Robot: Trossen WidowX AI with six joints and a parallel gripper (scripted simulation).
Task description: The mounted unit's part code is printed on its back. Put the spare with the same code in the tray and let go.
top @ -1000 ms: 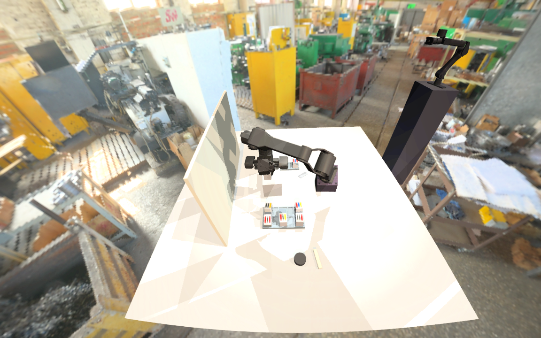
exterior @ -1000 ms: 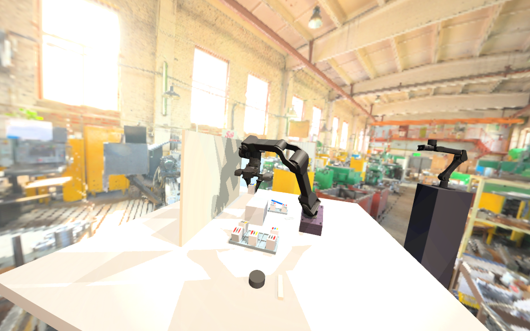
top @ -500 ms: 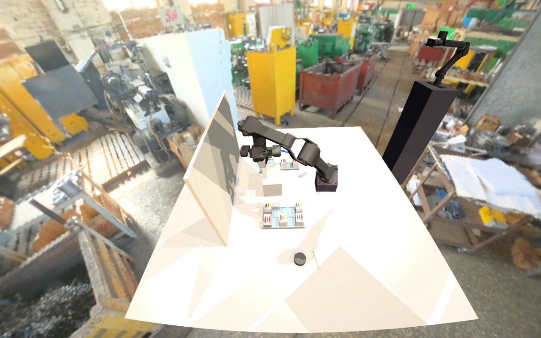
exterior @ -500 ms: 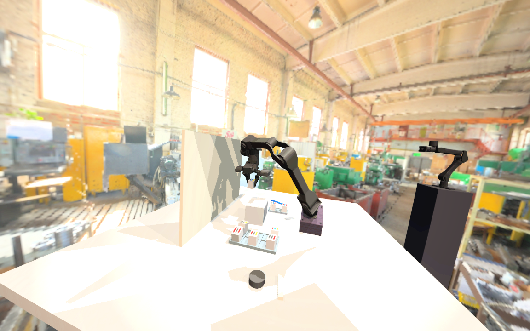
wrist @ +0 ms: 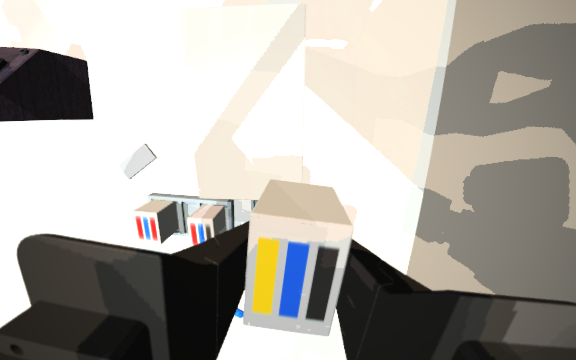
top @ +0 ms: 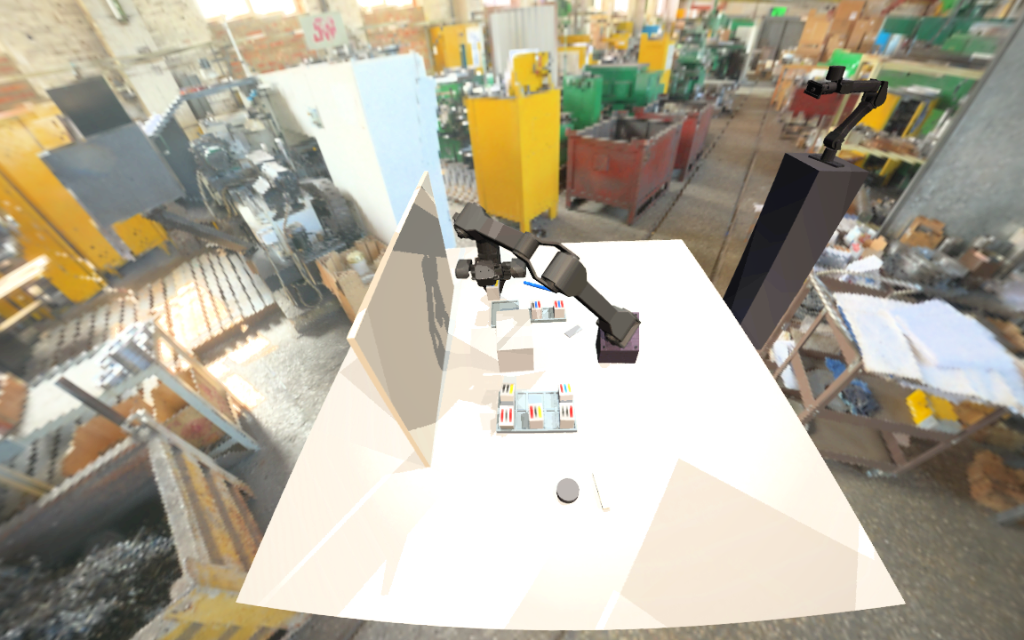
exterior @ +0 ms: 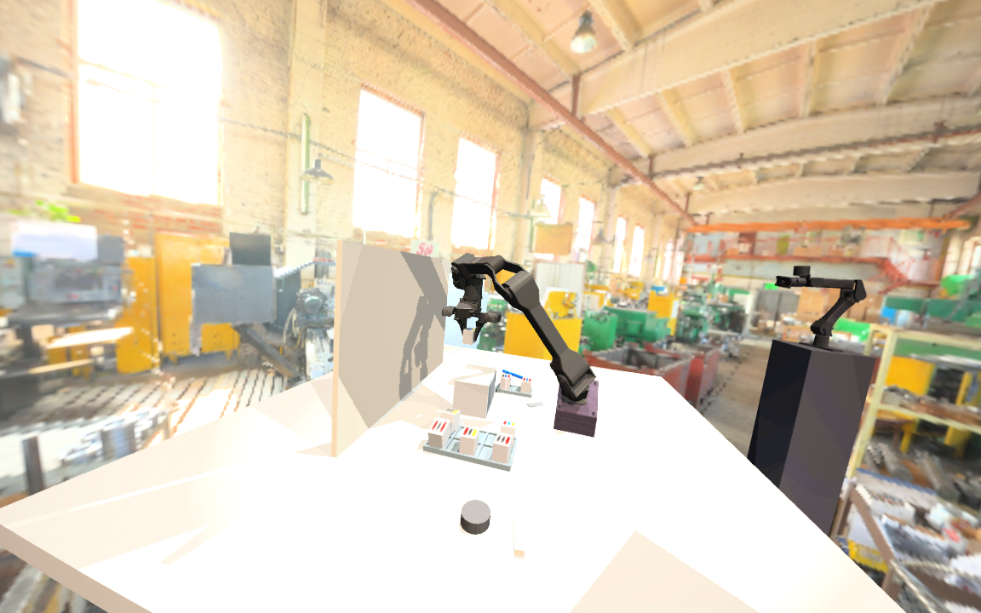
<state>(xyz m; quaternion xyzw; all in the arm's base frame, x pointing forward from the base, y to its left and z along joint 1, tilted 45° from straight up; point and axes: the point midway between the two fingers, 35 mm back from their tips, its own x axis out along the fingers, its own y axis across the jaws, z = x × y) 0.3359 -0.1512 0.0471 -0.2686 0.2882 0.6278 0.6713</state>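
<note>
My gripper tip is now 10 mm past the pale blue glassy tray, 110 mm to the left of it and 190 mm above it. Also, from my gripper tip: beige spare block (20 mm above); then mounted unit (50 mm behind, 70 mm to the left, 140 mm below); then camouflage panel (180 mm ahead, 70 mm to the left, 40 mm above).
</note>
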